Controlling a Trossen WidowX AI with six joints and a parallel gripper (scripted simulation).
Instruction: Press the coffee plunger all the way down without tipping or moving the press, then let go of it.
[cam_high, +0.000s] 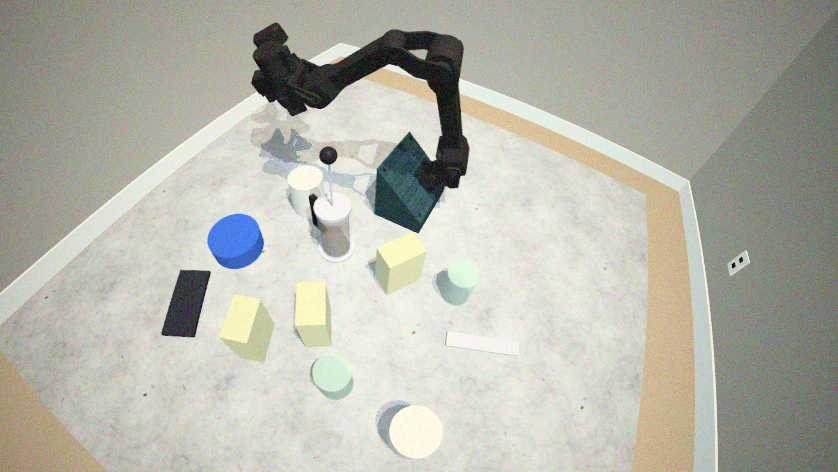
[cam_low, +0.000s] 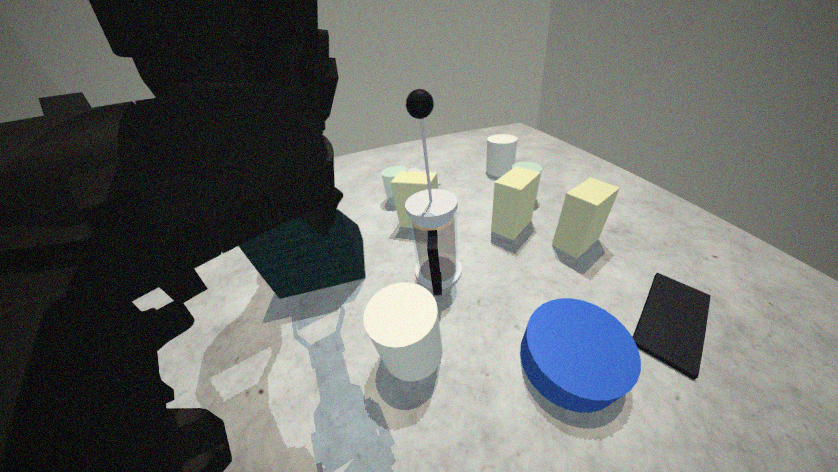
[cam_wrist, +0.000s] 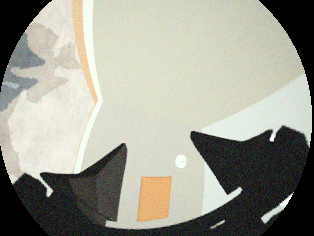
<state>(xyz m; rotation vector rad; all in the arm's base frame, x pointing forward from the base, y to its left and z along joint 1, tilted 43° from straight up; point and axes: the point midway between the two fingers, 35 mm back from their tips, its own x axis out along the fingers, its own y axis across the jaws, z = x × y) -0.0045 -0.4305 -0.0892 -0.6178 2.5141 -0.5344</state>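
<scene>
The coffee press lies 250 mm ahead of my gripper tip, 270 mm to the left of it and 180 mm below it. The rest, counted from my gripper tip: black slab: 530 mm ahead, 70 mm to the left, 300 mm below; then blue disc: 360 mm ahead, 80 mm to the left, 280 mm below; then white strip: 340 mm ahead, 650 mm to the left, 300 mm below.
</scene>
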